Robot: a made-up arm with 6 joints.
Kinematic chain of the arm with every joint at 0, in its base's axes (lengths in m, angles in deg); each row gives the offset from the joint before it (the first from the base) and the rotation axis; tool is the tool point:
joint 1: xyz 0 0 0.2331 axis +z
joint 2: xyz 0 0.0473 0 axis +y
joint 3: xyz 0 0 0.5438 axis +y
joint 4: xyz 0 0 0.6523 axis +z
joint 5: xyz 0 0 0 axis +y
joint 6: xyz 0 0 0.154 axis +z
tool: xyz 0 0 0
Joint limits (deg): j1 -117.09..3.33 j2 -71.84..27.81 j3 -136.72..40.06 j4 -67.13..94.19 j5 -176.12..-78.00 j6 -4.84..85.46
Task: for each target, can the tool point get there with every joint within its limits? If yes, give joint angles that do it. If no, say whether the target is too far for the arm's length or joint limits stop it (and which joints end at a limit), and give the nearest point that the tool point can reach.
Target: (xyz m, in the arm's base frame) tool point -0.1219 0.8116 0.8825
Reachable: yes | joints -83.64 -36.10 -24.02 49.58 -137.96 40.46
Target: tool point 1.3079 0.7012 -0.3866
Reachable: no: too far | nearest point 0.6091 0.7821 -0.1102 | short by 0.756 m
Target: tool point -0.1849 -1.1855 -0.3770
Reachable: no: joint limits stop it (at a limit: joint 1, joint 2) | nearest point -0.2946 -0.1225 -0.2356 | short by 1.078 m
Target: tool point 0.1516 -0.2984 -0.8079
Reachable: no: joint limits stop it (at a limit: joint 1, joint 2, joint 5) | nearest point -0.1864 -0.1144 -0.2002 | short by 0.719 m
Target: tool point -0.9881 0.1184 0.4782
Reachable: yes | joints -7.14 -62.89 -24.25 61.77 -157.18 22.50
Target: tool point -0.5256 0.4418 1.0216
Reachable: yes | joints -36.71 -33.00 -10.26 7.49 -158.62 8.54
